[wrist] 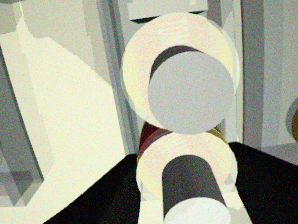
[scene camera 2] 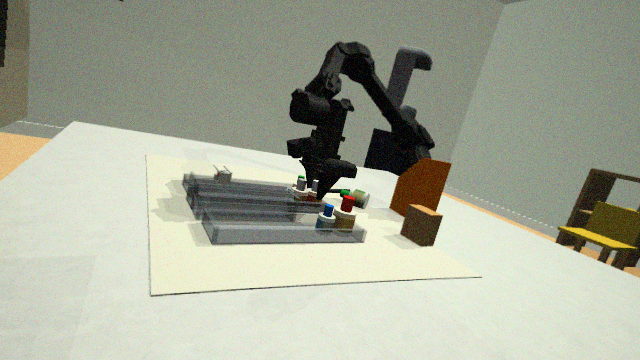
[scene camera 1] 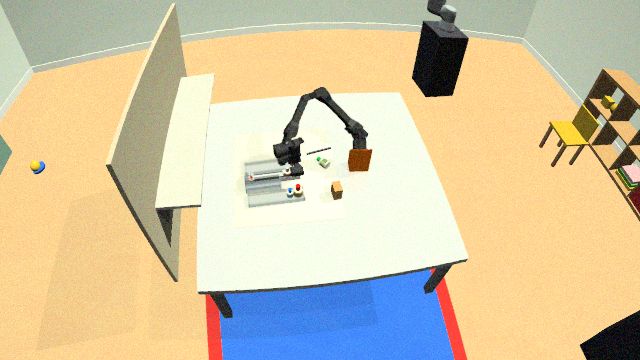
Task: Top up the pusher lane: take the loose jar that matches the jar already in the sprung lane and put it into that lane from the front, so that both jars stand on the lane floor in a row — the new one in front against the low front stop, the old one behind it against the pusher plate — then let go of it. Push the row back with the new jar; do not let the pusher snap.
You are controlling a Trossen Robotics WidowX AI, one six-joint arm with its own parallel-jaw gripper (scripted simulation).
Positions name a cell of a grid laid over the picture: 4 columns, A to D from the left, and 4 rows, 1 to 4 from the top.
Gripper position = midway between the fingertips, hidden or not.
Note:
In view: the gripper (scene camera 2: B3) and a brown box (scene camera 2: C3).
The gripper also shows in the wrist view (wrist: C3). The wrist view does not show the brown box: it is out of frame.

